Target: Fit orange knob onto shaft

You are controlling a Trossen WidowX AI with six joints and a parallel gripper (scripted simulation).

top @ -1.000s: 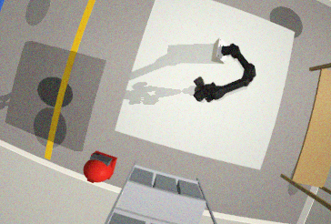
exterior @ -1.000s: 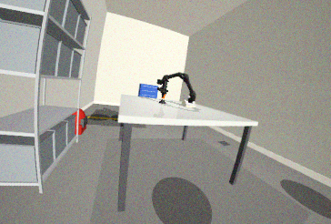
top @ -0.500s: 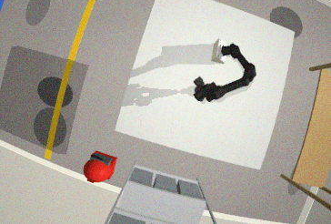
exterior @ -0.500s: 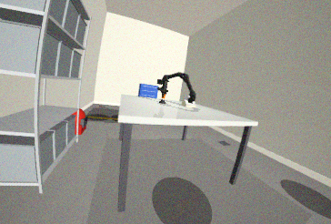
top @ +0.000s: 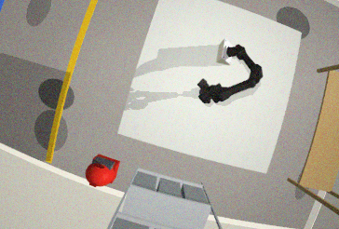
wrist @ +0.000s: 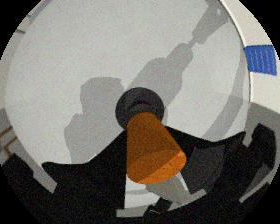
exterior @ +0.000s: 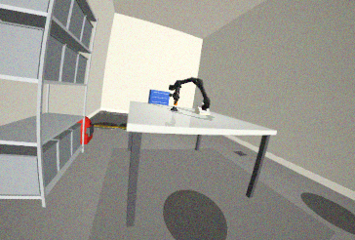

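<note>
The orange knob lies 30 mm above my gripper tip. From my gripper tip the other things lie so: dark round pedestal: 40 mm below.
</note>
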